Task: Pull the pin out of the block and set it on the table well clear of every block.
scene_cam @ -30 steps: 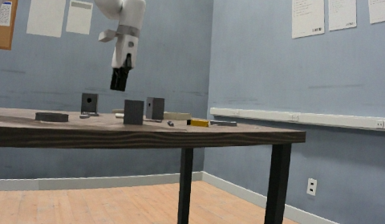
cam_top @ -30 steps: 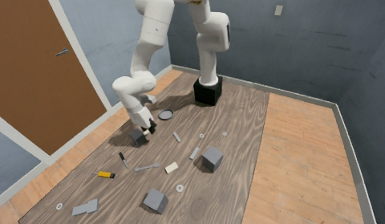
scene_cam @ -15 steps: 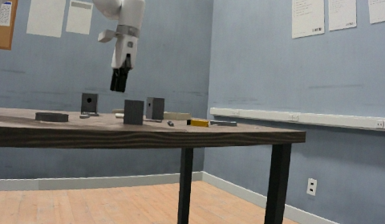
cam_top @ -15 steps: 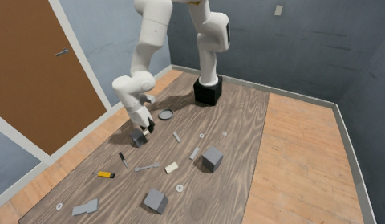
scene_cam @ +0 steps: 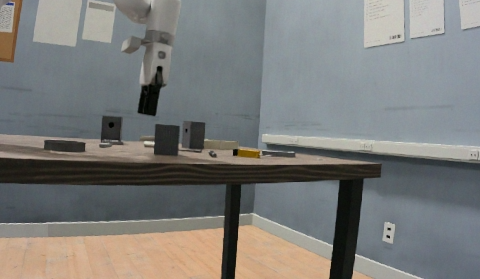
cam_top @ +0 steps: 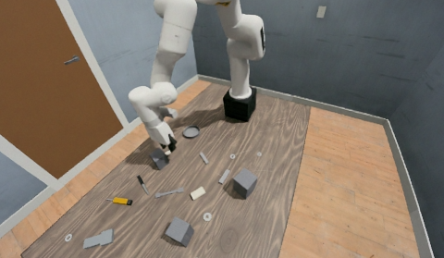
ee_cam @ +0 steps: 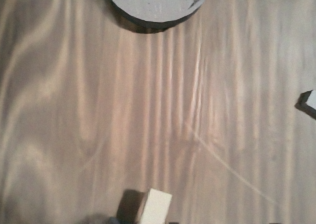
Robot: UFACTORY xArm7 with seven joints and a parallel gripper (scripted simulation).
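My hand is 7 cm above the cream pin and 3 cm to the left of it. The rest, counted from my hand: grey block (8 cm below, 4 cm to the right, 3 cm ahead); wrench (14 cm ahead, 11 cm below, 8 cm to the left); short bar (13 cm to the left, 11 cm below, 6 cm behind).
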